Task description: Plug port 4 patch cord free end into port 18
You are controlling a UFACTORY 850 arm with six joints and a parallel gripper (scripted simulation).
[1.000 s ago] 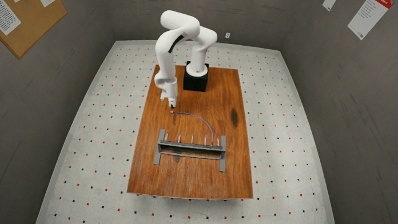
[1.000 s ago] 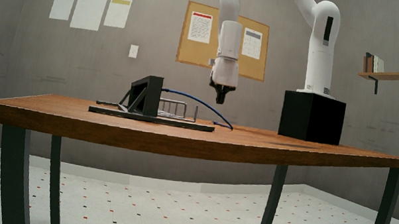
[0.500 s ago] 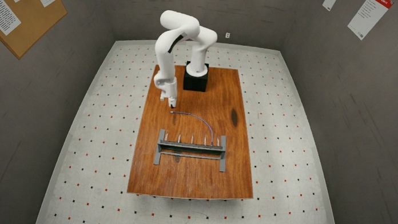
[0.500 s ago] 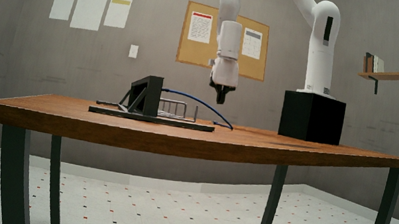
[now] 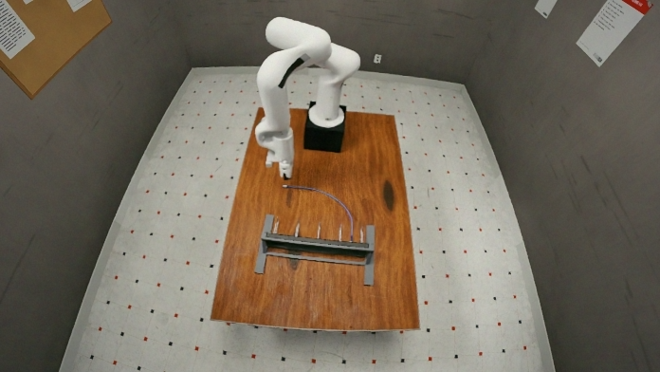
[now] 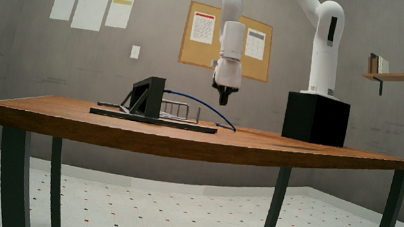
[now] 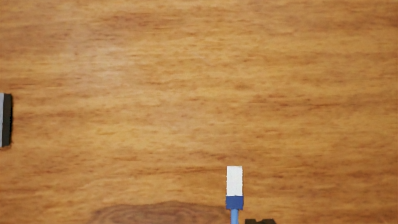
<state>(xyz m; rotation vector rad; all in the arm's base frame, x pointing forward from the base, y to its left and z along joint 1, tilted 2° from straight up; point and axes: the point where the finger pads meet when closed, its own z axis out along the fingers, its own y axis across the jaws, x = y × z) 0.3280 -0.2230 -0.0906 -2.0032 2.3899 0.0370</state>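
My gripper is now 9 cm above the plug and 2 cm to the left of it.
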